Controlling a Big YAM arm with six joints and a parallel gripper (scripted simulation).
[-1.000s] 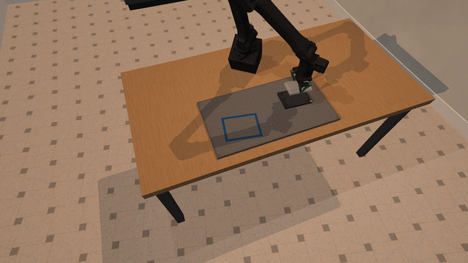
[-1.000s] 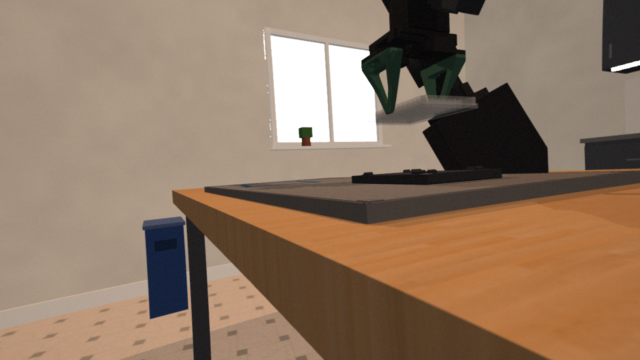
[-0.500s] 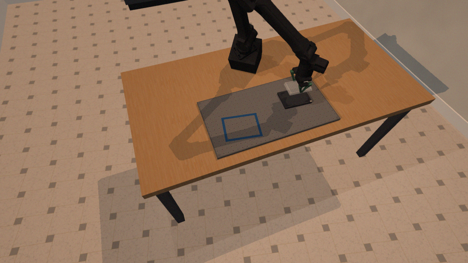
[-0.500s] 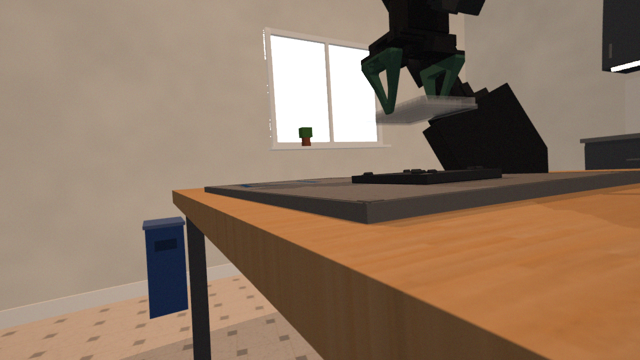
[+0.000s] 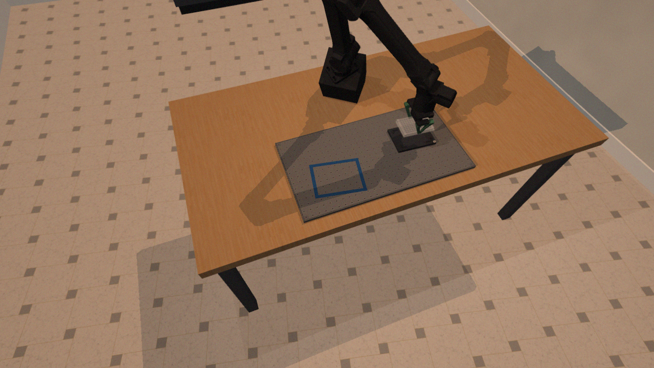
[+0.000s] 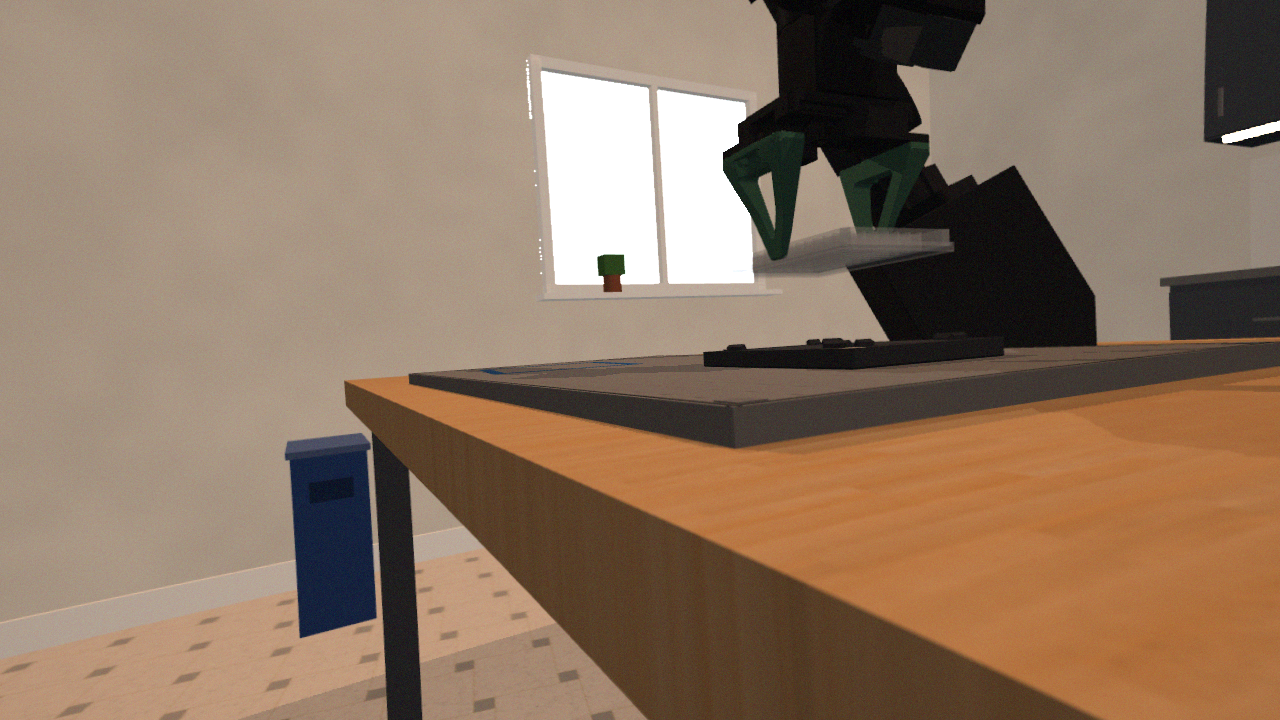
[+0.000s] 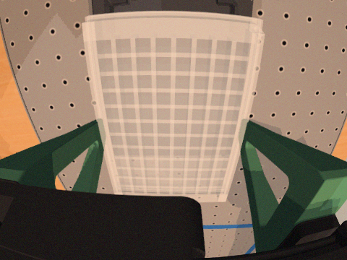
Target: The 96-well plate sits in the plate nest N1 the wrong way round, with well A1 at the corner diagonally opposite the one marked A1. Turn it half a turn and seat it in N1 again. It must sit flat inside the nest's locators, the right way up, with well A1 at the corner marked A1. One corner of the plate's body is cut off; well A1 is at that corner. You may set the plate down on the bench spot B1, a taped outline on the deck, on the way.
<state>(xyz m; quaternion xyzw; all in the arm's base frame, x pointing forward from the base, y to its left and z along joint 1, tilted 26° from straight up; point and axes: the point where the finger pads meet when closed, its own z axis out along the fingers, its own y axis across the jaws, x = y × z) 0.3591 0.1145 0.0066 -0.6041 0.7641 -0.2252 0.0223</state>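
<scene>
Now: the black plate nest N1 7 cm below my hand. Round my hand: A1 label 7 cm ahead, 6 cm to the left, 7 cm below; then 96-well plate 1 cm below.
</scene>
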